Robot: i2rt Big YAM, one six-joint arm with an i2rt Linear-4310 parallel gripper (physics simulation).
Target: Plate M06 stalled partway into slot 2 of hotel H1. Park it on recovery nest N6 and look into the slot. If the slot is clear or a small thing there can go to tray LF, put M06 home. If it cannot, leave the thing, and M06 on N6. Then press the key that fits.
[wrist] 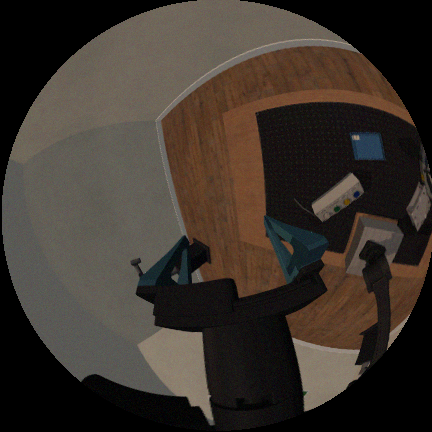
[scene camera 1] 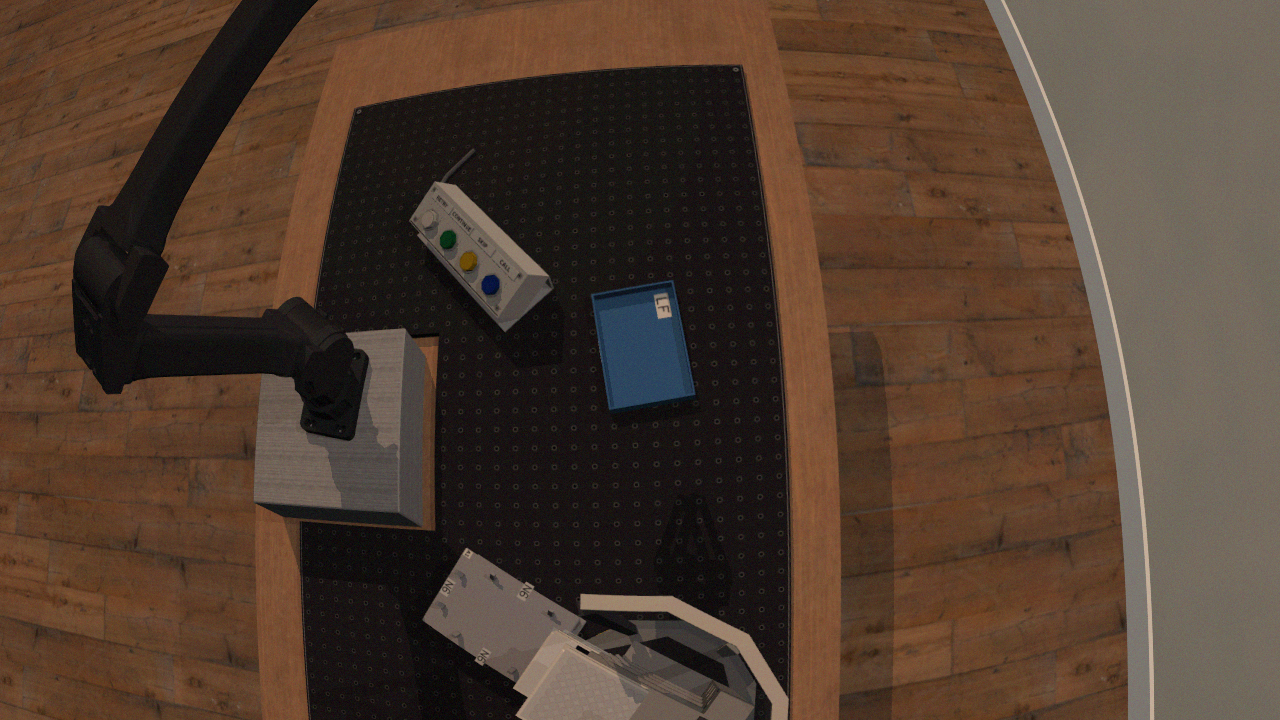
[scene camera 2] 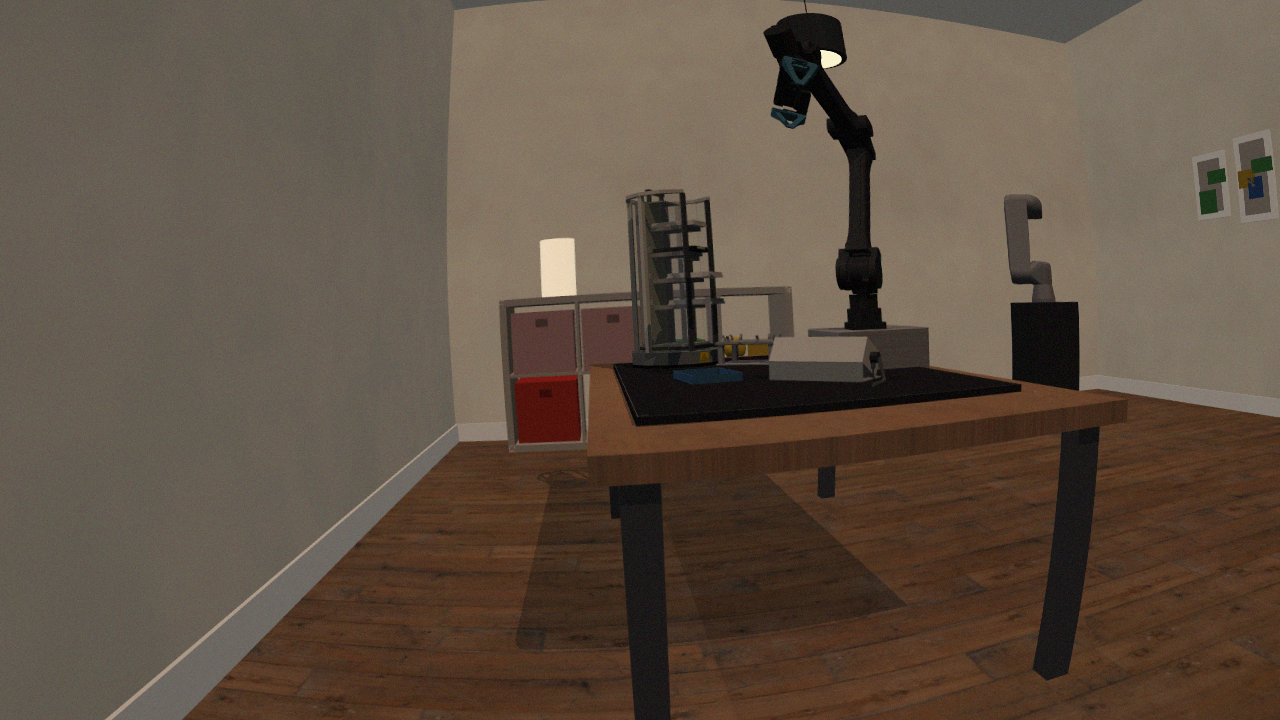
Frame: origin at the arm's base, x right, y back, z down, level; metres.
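Where they show: gripper, fingertip midpoint: (wrist: 224,229) (scene camera 2: 794,106); arm's base, origin of the base link: (wrist: 372,251) (scene camera 1: 335,393) (scene camera 2: 865,328).
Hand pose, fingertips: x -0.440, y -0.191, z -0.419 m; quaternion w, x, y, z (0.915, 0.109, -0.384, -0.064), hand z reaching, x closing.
Observation:
Things, the pixels of their top centre, and the offset from my fingertips.
- Hotel H1, middle of its top: (scene camera 2: 668,190) dx +0.781, dy -0.270, dz +0.022 m
- Nest N6, middle of its top: (scene camera 1: 494,620) (scene camera 2: 751,334) dx +0.690, dy -0.072, dz +0.430 m
- Blue tray LF, middle of its top: (scene camera 1: 641,343) (scene camera 2: 706,371) (wrist: 368,145) dx +0.304, dy -0.193, dz +0.489 m
- key box, middle of its top: (scene camera 1: 467,232) (scene camera 2: 824,336) (wrist: 339,201) dx +0.198, dy +0.046, dz +0.422 m
My gripper (scene camera 2: 793,93) (wrist: 224,229) is open and empty, high above the table; it does not show in scene camera 1. Hotel H1 (scene camera 1: 671,603) (scene camera 2: 685,268) is a tall open rack with several levels, cut off at the bottom of scene camera 1. Light plates stick out of it; I cannot tell which is M06, and slot 2's inside is hidden. Nest N6 (scene camera 1: 483,613) (wrist: 419,206) is a grey slab beside the hotel, with no plate visible on it. Blue tray LF (scene camera 1: 640,358) (scene camera 2: 707,376) (wrist: 368,146) looks empty. The key box (scene camera 1: 501,234) (scene camera 2: 819,360) (wrist: 337,195) has white, green, yellow and blue keys.
The arm stands on a grey block (scene camera 1: 295,456) (scene camera 2: 905,344) at the table edge. A hanging lamp (scene camera 2: 823,35) is close by the gripper in scene camera 2. A shelf unit (scene camera 2: 505,394) stands behind the table. A small grey arm (scene camera 2: 1018,237) stands on a black pedestal (scene camera 2: 1044,344).

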